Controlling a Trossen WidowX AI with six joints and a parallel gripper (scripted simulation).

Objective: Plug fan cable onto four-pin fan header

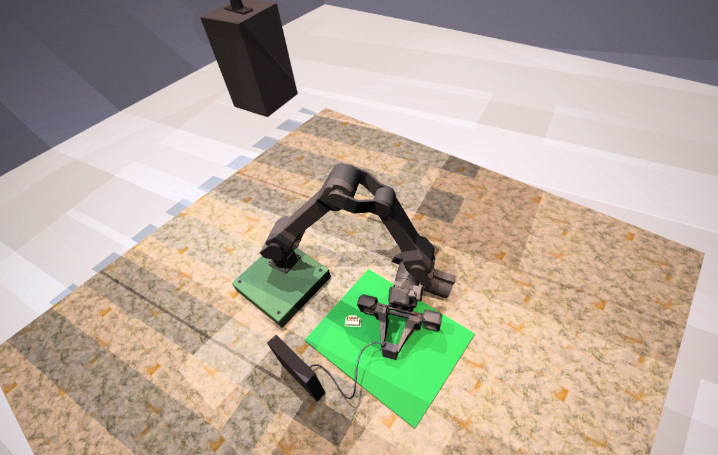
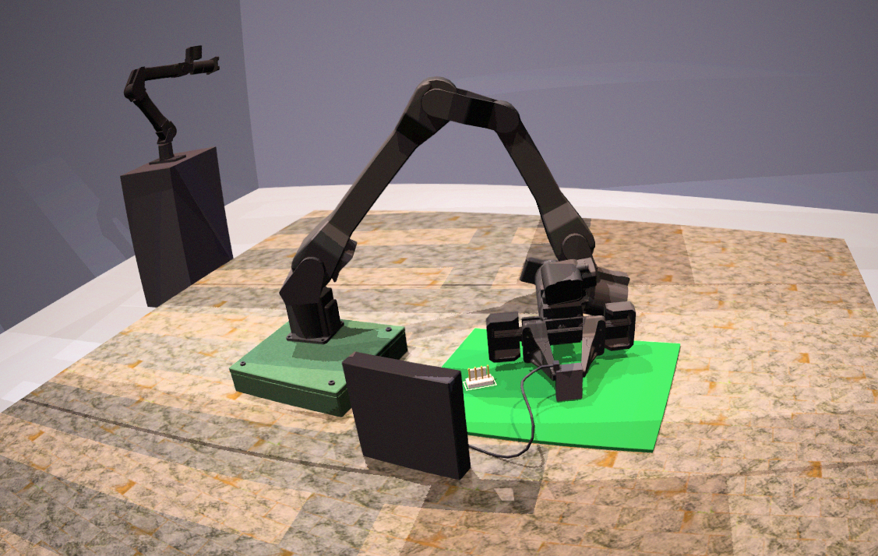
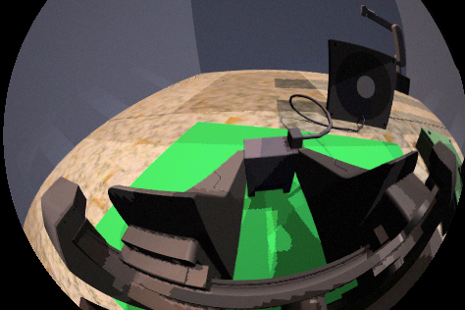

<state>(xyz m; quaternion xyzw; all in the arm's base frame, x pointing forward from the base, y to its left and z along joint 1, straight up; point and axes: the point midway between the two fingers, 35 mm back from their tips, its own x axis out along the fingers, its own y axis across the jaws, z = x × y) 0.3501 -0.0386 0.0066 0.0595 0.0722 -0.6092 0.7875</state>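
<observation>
Right now the dark fan plug is 1 cm below my gripper tip. The rest, counted from my gripper tip: green board 3 cm behind, 4 cm to the left, 5 cm below; then dark fan 14 cm behind, 13 cm to the right, 2 cm above; then four-pin fan header 12 cm behind, 3 cm to the left, 3 cm below.
</observation>
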